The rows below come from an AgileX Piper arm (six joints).
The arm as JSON. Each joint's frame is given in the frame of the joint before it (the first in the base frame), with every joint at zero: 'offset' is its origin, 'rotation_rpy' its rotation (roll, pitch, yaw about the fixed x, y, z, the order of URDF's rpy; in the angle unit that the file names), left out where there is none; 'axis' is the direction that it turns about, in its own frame. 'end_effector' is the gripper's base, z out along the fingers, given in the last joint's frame.
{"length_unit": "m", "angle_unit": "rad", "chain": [
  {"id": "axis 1", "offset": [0.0, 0.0, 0.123], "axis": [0.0, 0.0, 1.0]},
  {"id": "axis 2", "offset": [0.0, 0.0, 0.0], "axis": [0.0, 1.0, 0.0]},
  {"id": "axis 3", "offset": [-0.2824, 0.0, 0.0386], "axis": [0.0, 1.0, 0.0]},
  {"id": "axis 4", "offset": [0.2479, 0.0, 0.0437], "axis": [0.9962, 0.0, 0.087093]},
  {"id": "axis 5", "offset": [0.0, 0.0, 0.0], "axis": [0.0, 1.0, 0.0]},
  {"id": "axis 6", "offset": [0.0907, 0.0, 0.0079], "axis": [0.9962, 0.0, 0.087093]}
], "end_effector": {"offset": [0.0, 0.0, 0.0], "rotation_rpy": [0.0, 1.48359, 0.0]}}
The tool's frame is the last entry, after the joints.
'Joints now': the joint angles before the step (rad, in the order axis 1, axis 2, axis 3, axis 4, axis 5, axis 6). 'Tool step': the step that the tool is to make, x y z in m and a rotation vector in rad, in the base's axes. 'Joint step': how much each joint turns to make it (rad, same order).
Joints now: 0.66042, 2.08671, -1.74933, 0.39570, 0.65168, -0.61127
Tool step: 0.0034, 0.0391, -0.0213, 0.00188, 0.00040, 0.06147
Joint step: 0.05599, 0.13154, -0.14460, 0.00109, 0.01344, -0.00096
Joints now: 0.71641, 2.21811, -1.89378, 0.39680, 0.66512, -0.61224
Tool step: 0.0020, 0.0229, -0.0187, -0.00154, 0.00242, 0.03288
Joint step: 0.03006, 0.09140, -0.09400, 0.00047, 0.00612, -0.00086
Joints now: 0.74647, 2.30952, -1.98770, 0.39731, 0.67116, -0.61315
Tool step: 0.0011, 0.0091, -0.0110, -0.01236, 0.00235, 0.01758
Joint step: 0.01144, 0.04561, -0.04522, -0.00842, 0.01064, -0.00029
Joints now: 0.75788, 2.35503, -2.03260, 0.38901, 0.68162, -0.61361
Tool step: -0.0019, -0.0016, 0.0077, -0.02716, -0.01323, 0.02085
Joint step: 0.00202, -0.01277, -0.01104, -0.03323, 0.03500, 0.00126
